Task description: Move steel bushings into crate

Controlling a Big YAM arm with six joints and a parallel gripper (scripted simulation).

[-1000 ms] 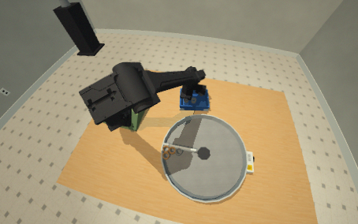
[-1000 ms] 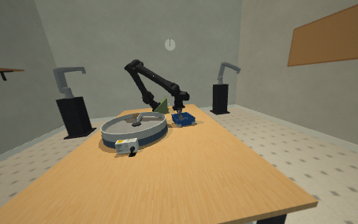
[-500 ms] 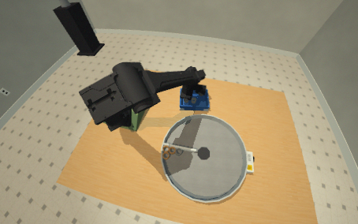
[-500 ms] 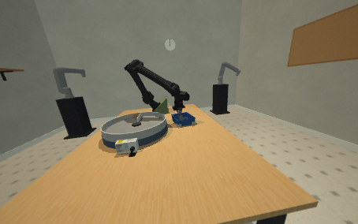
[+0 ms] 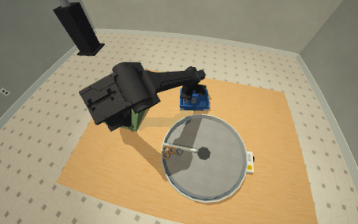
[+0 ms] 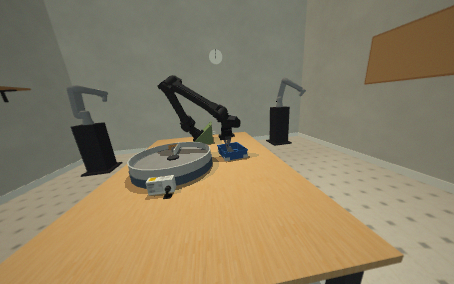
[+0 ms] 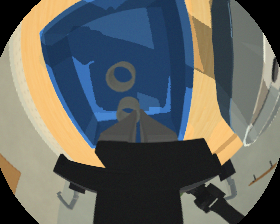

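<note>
Now: hand 5 cm short of the blue crate, 2 cm to the right of it and 1 cm above it. The rest, counted from my hand: grey turntable: 13 cm ahead, 33 cm to the right, 2 cm above.
</note>
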